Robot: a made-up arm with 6 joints.
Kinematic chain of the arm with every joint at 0, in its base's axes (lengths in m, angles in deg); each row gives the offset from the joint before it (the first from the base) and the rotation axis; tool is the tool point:
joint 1: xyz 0 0 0.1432 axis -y
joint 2: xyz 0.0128 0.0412 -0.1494 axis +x
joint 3: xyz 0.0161 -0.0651 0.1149 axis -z
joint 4: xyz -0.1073 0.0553 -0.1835 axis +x
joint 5: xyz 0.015 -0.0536 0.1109 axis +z
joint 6: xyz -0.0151 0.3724 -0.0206 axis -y
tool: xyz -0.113 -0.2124 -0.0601
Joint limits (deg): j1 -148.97..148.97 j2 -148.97..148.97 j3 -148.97..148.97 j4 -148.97..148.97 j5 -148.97..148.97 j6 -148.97..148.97
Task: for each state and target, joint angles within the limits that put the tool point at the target. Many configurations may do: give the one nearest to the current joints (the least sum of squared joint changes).
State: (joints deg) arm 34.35 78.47 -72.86 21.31 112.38 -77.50
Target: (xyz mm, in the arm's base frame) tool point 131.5 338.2 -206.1
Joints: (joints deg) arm 5.03 122.17 -51.66 47.47 120.27 -59.90
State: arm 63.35 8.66 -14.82 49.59 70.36 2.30
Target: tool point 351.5 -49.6 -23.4
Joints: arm 104.92 9.75 -8.01 47.76 65.41 12.59
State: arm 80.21 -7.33 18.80 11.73 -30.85 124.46
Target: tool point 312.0 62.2 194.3
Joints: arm 86.41 -22.85 36.20 -29.04 4.50 93.78
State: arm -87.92 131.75 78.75 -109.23 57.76 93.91
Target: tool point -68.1 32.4 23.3
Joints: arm -126.17 129.78 114.96 -110.97 66.52 85.38
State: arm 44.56 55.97 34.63 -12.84 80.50 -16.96
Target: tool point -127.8 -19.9 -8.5
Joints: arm 40.59 62.21 44.91 -31.17 87.56 -29.01
